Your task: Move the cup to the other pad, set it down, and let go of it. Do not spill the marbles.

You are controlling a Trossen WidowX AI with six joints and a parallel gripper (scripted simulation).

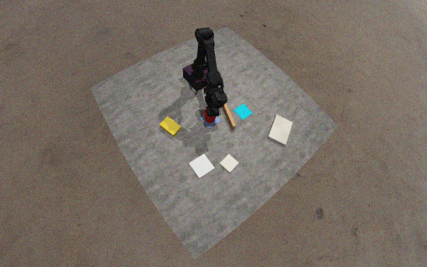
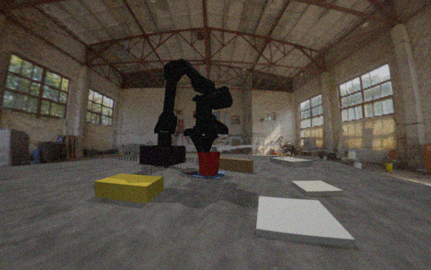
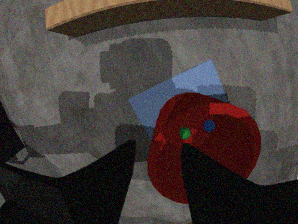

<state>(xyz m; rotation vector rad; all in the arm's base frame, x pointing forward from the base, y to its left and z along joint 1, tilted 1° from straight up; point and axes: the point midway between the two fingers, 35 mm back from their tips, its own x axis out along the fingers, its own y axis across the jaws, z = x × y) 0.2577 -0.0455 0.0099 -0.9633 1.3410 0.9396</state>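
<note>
My gripper tip is now 3 cm short of the red cup, 1 cm to the left of it and 2 cm above it. Round my gripper tip: wooden bar (5 cm ahead, 10 cm to the left, 5 cm below); light blue pad (3 cm ahead, 1 cm to the right, 7 cm below); cyan pad (6 cm ahead, 21 cm to the left, 7 cm below).
</note>
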